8 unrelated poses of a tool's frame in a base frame.
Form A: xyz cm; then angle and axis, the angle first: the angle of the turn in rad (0 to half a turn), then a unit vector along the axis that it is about.
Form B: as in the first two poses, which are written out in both.
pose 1, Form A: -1.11, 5.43, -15.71, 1.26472, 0.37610, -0.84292, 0.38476
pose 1, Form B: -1.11, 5.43, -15.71, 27.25, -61.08, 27.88
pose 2, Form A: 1.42, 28.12, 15.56, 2.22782, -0.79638, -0.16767, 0.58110
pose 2, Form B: 1.42, 28.12, 15.56, -101.65, -21.40, 74.17
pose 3, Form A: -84.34, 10.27, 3.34, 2.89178, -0.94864, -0.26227, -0.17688
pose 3, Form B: -84.34, 10.27, 3.34, -157.18, -43.45, -29.31
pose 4, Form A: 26.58, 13.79, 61.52, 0.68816, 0.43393, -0.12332, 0.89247
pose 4, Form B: 26.58, 13.79, 61.52, 17.11, -4.86, 35.19
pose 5, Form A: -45.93, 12.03, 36.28, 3.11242, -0.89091, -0.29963, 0.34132
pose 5, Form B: -45.93, 12.03, 36.28, -158.87, -53.43, 60.87
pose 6, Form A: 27.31, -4.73, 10.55, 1.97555, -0.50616, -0.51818, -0.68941
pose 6, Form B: 27.31, -4.73, 10.55, -57.29, -58.65, -78.03
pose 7, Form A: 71.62, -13.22, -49.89, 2.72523, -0.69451, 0.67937, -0.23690
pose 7, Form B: 71.62, -13.22, -49.89, -108.44, 106.08, -36.99
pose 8, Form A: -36.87, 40.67, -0.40, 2.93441, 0.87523, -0.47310, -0.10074
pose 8, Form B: -36.87, 40.67, -0.40, 147.15, -79.54, -16.94
